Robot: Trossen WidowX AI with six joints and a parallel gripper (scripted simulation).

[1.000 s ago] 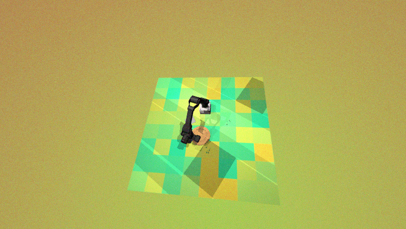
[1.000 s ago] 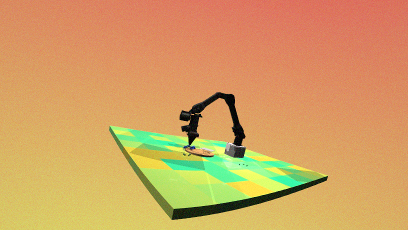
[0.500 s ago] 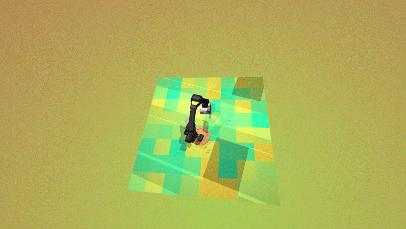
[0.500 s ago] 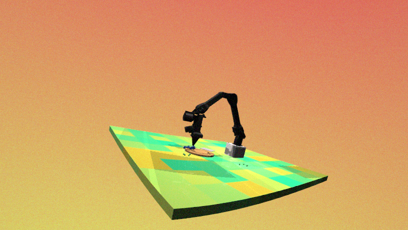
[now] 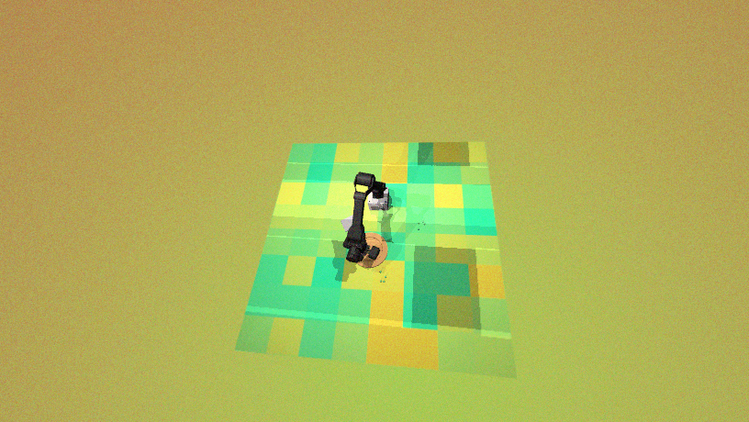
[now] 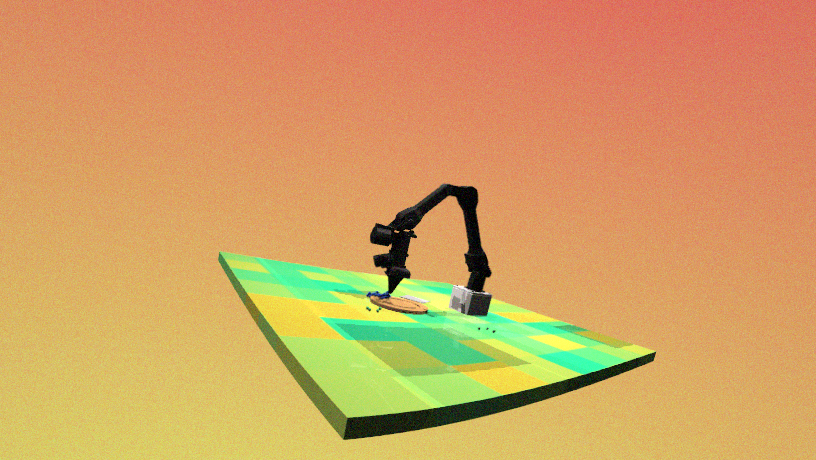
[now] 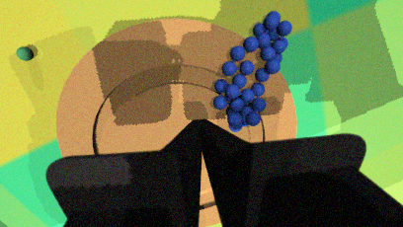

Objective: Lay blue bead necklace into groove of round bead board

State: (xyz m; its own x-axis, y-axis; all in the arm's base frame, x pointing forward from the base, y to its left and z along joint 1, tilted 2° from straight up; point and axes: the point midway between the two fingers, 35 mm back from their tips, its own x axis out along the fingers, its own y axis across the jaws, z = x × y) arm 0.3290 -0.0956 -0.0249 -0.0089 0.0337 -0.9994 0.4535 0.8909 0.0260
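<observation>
My gripper tip is now 2 cm past the round bead board, 3 cm to the right of it and 3 cm above it. The rest, counted from my gripper tip: flat grey piece 20 cm behind, 8 cm to the right, 3 cm below.
</observation>
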